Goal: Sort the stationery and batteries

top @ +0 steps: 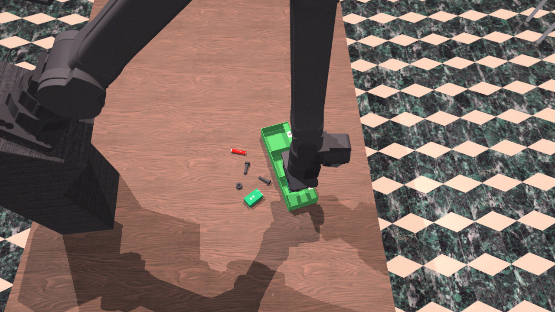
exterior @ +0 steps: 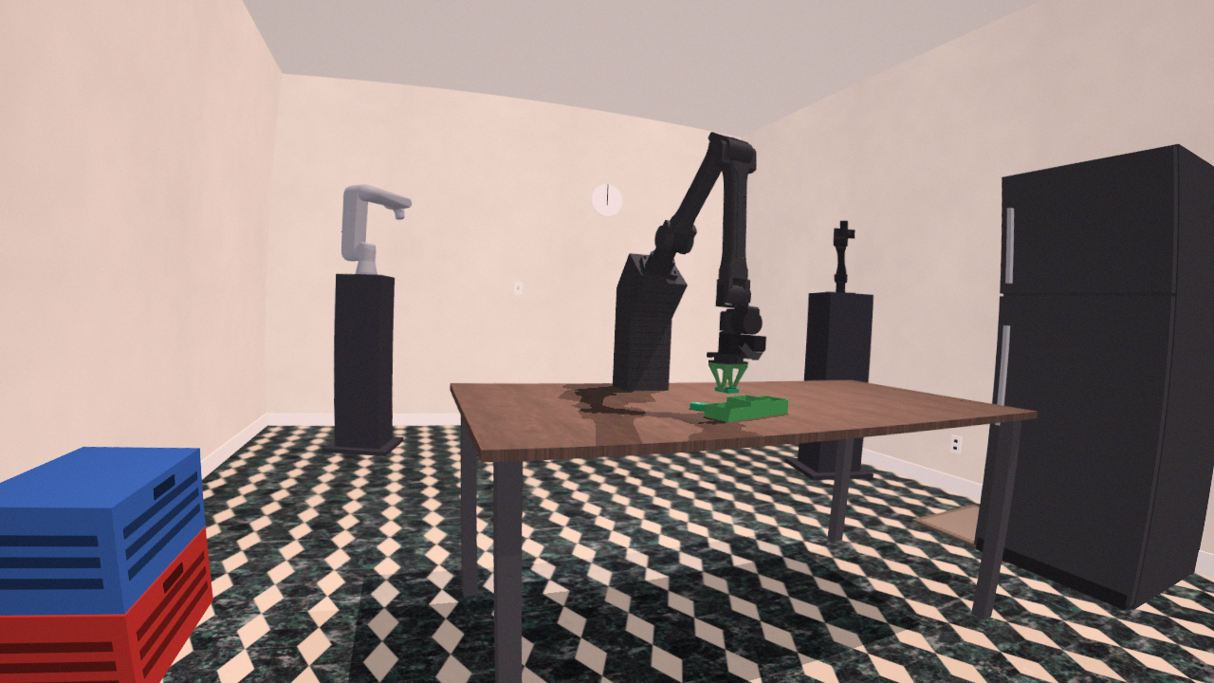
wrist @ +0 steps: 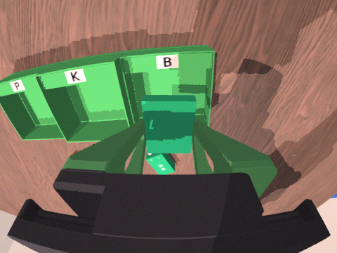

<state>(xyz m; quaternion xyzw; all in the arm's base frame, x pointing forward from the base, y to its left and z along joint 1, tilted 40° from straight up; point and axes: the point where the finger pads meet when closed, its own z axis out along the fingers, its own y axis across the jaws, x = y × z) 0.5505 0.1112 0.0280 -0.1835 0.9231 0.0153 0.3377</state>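
My hand is 190 mm past the red cylindrical battery, 90 mm to the right of it and 70 mm above it. The rest, counted from my hand: green 9V battery (100 mm behind, 30 mm to the right, 70 mm below); flat green pad (right at my hand); joined green bins (30 mm behind, 80 mm to the left, 50 mm below).
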